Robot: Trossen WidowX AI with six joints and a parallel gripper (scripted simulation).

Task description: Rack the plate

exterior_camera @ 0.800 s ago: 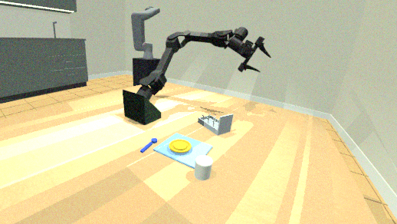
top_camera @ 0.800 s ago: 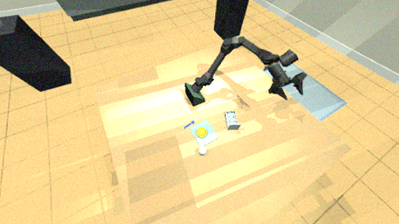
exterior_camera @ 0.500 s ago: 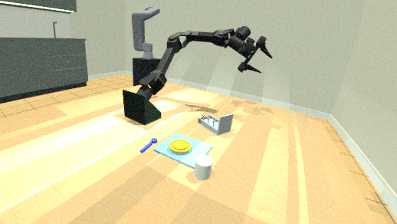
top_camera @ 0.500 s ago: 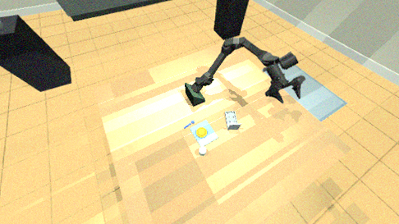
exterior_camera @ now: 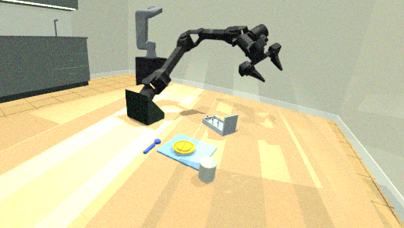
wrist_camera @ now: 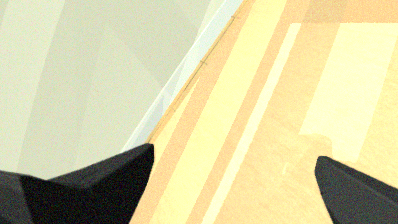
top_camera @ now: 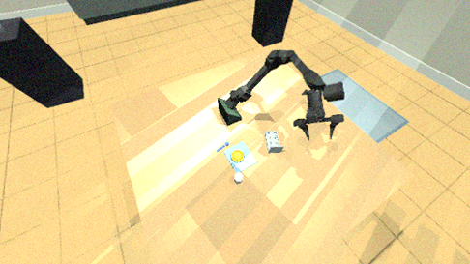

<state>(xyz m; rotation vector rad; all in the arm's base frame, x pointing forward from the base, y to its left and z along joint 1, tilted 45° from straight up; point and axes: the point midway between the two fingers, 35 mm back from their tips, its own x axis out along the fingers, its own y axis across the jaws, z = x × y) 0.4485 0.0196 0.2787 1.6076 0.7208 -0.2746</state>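
Right now my gripper tip is 300 mm to the left of the yellow plate, 230 mm above it and 170 mm past it. Also, from my gripper tip: white cup: 350 mm to the right, 220 mm below, 60 mm behind; light blue mat: 280 mm to the right, 240 mm below, 170 mm behind; grey dish rack: 220 mm below, 160 mm behind, 70 mm to the right.
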